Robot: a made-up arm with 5 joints.
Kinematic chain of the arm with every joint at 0, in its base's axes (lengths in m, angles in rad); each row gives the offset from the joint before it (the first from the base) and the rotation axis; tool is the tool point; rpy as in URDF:
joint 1: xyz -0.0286 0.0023 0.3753 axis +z
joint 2: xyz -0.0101 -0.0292 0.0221 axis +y
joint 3: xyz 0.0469 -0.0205 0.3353 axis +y
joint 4: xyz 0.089 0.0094 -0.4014 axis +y
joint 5: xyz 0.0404 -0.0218 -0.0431 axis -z
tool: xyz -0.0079 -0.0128 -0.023 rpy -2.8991 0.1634 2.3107
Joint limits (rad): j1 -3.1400..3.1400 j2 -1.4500..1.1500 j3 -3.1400..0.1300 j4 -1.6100..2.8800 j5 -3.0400..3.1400
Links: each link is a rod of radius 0.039 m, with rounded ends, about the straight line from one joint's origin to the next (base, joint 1, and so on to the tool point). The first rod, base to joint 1, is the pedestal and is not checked.
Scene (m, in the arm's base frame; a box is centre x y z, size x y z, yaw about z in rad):
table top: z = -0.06
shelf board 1: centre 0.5 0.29 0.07 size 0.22 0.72 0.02 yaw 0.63
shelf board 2: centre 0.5 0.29 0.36 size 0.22 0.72 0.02 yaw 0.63
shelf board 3: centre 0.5 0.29 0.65 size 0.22 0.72 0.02 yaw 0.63
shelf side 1: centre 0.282 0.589 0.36 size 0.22 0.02 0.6 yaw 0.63
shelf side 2: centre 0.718 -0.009 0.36 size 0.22 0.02 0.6 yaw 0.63
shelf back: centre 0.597 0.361 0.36 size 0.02 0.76 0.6 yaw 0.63
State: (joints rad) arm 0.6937 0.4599 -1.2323 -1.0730 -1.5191
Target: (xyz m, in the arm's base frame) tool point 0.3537 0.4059 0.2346
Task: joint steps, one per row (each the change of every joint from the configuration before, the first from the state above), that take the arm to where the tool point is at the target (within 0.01 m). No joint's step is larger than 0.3 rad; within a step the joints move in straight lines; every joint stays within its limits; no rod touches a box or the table.
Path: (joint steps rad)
1: 0.0137 -0.1816 0.2471 -0.0956 -0.0080
2: 0.0136 -0.1817 0.2471 -0.0955 -0.0081
3: 0.0137 -0.1816 0.2471 -0.0956 -0.0080
4: 0.1198 0.2506 -0.0251 0.0771 0.0045
5: 0.1198 0.2507 -0.0251 0.0771 0.0046
6: 0.1198 0.2507 -0.0252 0.0771 0.0045
7: -0.0771 0.1152 -0.2975 0.0728 0.0060
8: -0.0770 0.1152 -0.2976 0.0728 0.0060

